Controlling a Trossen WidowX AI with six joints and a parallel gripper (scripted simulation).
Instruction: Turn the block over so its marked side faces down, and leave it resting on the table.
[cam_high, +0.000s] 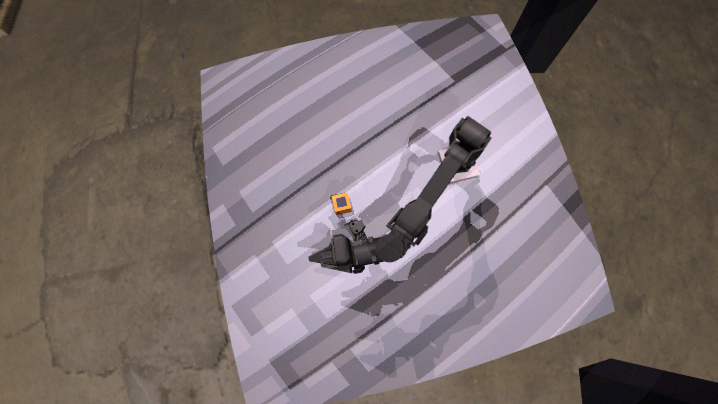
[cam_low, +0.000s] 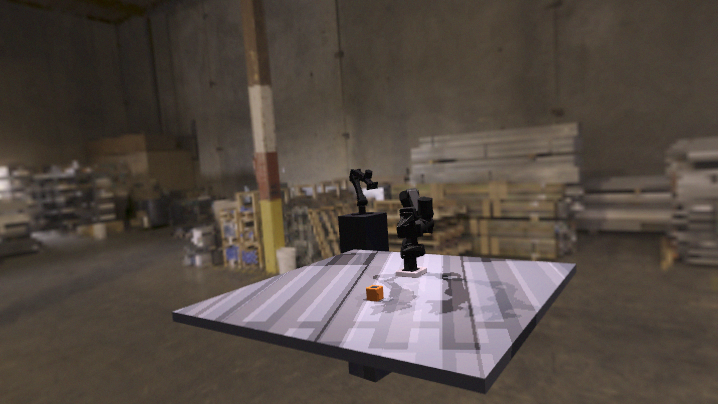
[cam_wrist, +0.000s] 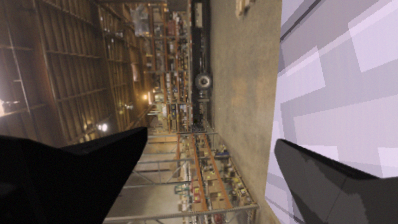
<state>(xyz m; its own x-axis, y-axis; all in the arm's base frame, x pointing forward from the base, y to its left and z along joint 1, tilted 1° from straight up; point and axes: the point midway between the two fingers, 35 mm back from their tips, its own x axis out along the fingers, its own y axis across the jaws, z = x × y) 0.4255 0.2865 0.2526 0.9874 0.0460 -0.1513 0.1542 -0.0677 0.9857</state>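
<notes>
The orange block lies 7 cm behind my gripper tip, 20 cm to the right of it and 23 cm below it.
</notes>
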